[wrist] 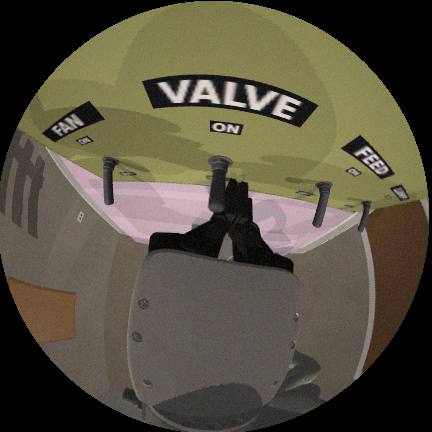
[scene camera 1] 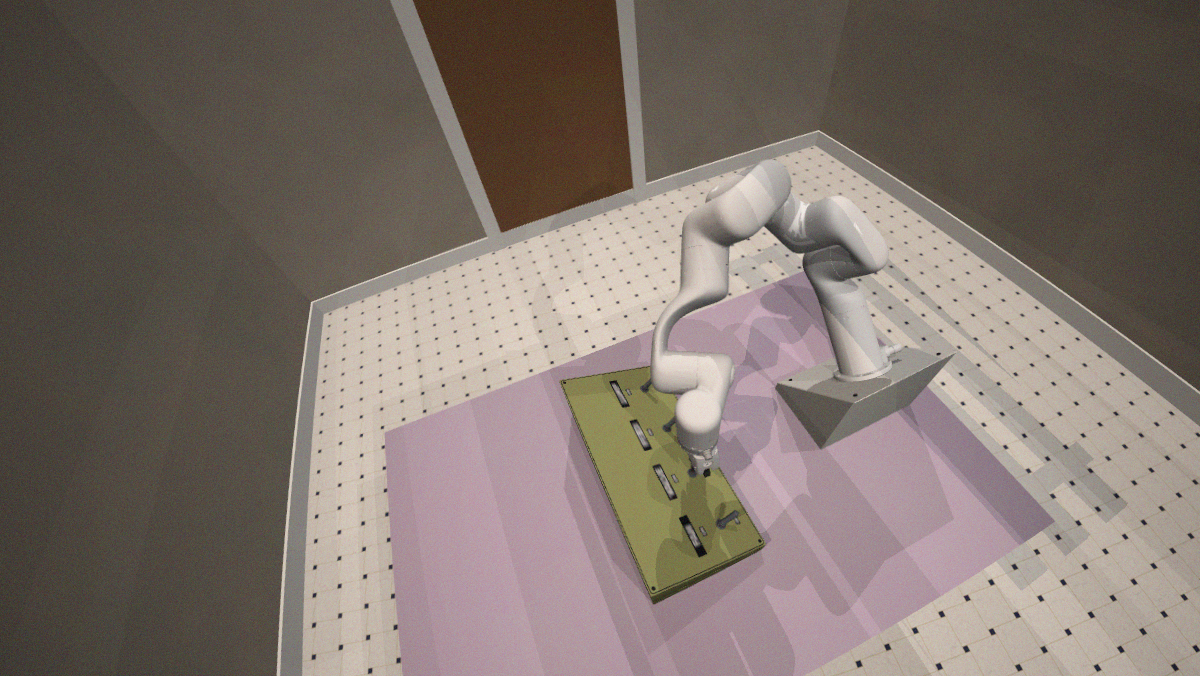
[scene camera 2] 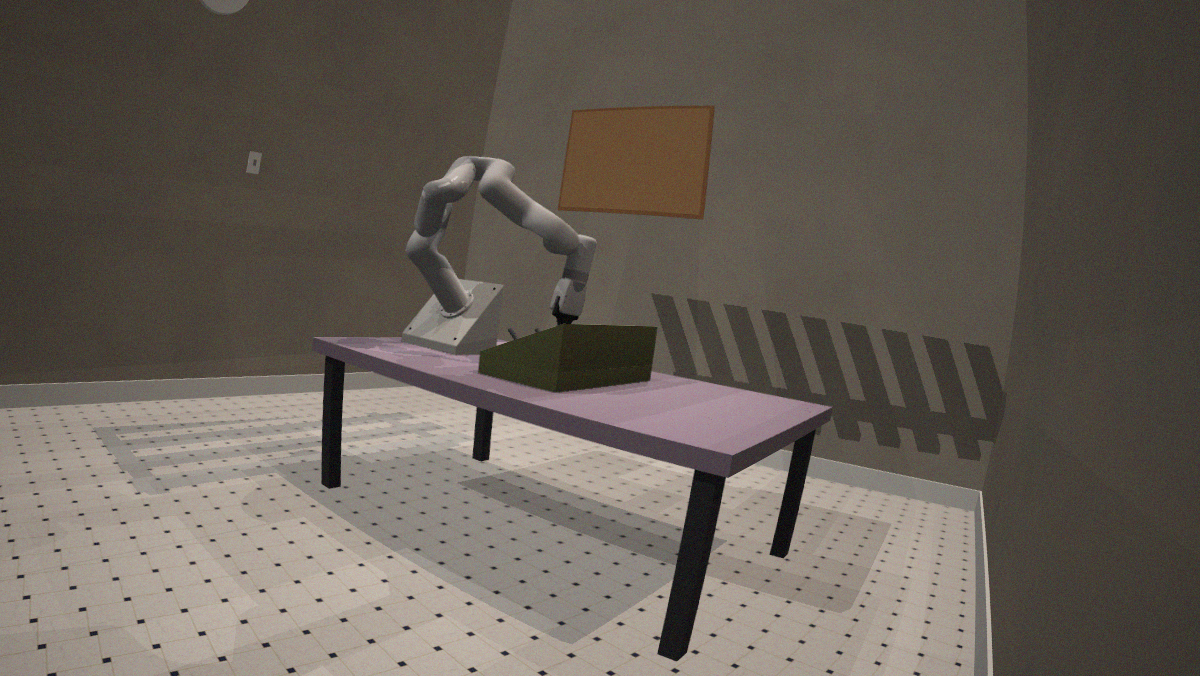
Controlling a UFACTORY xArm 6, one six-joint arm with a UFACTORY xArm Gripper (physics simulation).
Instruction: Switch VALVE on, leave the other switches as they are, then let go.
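Pixels of known places: gripper, between the fingertips: (wrist: 233, 190); arm's base, origin of its link: (scene camera 1: 862, 371) (scene camera 2: 457, 304).
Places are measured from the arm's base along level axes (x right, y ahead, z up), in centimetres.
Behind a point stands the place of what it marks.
The olive switch panel (scene camera 1: 604, 436) {x 2.3, y 61.3, z 0.4 cm} (scene camera 2: 604, 356) {x -1.8, y 65.2, z -6.2 cm} (wrist: 225, 40) carries the VALVE label (wrist: 230, 97) {x -9.9, y 51.3, z -3.0 cm} with an ON mark (wrist: 226, 128) {x -9.5, y 49.1, z -3.9 cm} below it. The dark VALVE lever (wrist: 218, 185) {x -8.9, y 45.2, z -2.6 cm} stands out from its round pivot and points away from the ON mark, over the small mark on the other side. My gripper (scene camera 1: 703, 473) {x -7.0, y 43.1, z -4.3 cm} (scene camera 2: 564, 320) {x -7.0, y 43.1, z -4.3 cm} (wrist: 233, 190) {x -7.0, y 43.1, z -4.3 cm} is shut and empty. In the wrist view its fingertips are close beside the VALVE lever, to the right and partly behind it. Whether they touch it I cannot tell.
The FAN lever (scene camera 1: 728, 518) {x -20.6, y 41.7, z -3.2 cm} (wrist: 108, 185) {x -20.0, y 41.7, z -3.4 cm} is on one side of VALVE; the FEED lever (scene camera 1: 669, 424) {x 2.9, y 46.2, z -4.0 cm} (wrist: 321, 205) {x 2.8, y 45.6, z -3.6 cm} and the LAMP lever (scene camera 1: 645, 387) {x 14.5, y 48.5, z -4.6 cm} (wrist: 364, 217) {x 14.6, y 47.4, z -3.5 cm} are on the other. The panel sits on a pink table (scene camera 1: 470, 503) {x 1.3, y 98.1, z -14.7 cm} (scene camera 2: 713, 411) {x -7.7, y 97.4, z -14.7 cm}, near the arm's grey base (scene camera 1: 839, 411) {x -8.3, y 12.1, z 2.5 cm} (scene camera 2: 461, 323) {x 3.9, y 8.7, z -5.3 cm}.
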